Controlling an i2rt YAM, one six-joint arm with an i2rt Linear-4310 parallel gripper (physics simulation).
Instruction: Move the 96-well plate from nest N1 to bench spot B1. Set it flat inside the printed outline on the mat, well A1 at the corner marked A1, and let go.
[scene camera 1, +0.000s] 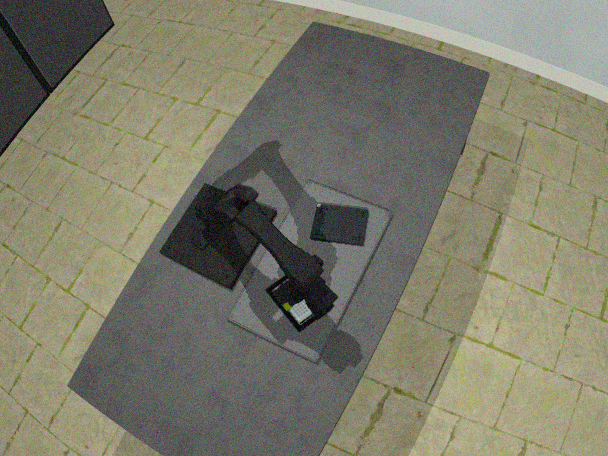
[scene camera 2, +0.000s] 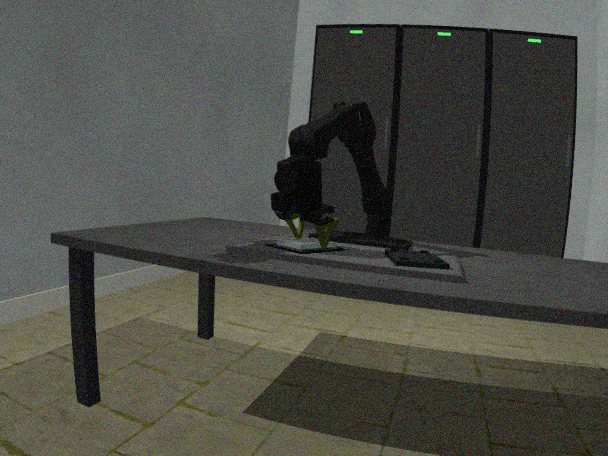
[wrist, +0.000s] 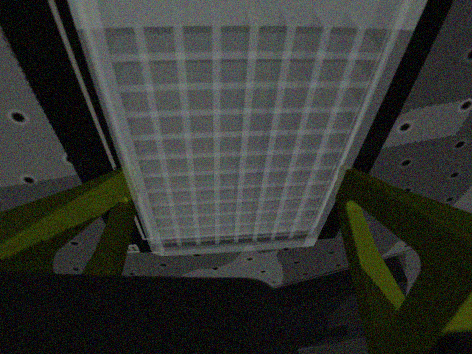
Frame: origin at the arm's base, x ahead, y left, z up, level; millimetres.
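Seen in the pictures: gripper, fingertip midpoint: (scene camera 2: 311, 244) (wrist: 236, 178); arm's base, link origin: (scene camera 1: 215, 223) (scene camera 2: 374, 238).
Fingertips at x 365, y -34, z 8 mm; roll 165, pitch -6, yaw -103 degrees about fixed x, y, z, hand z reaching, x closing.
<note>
Offsets run from my fingertips to a thing's top centre. Level surfaces: height alone.
The white 96-well plate @[dx +14, dy -4, dz +9 mm] (scene camera 1: 300, 311) (scene camera 2: 300, 244) (wrist: 235, 125) lies level between the fingers, low over the black mat @[dz -5 mm] (scene camera 1: 276, 296) (scene camera 2: 338, 249) (wrist: 60, 95) of B1. My gripper (scene camera 2: 312, 242) (wrist: 236, 178) is shut on the plate, one yellow finger at each long side. In the wrist view, a thin white outline line @[dx +26, dy +44, dz -5 mm] (wrist: 86, 95) runs along the plate's left side, and a small pale mark lies near its lower left corner; no lettering is readable. A gap under the plate cannot be made out. The arm hides part of plate and mat in scene camera 1. Nest N1 @[dx -35, dy +258, dz +11 mm] (scene camera 1: 340, 224) (scene camera 2: 419, 259) holds no plate.
Mat and nest stand on a light perforated board (scene camera 1: 366, 260) (scene camera 2: 456, 274) on the grey table @[dz -20 mm] (scene camera 1: 390, 100) (scene camera 2: 165, 237). The arm's dark base plate (scene camera 1: 182, 245) adjoins the board. Dark cabinets (scene camera 1: 60, 35) (scene camera 2: 440, 125) stand beyond the table.
</note>
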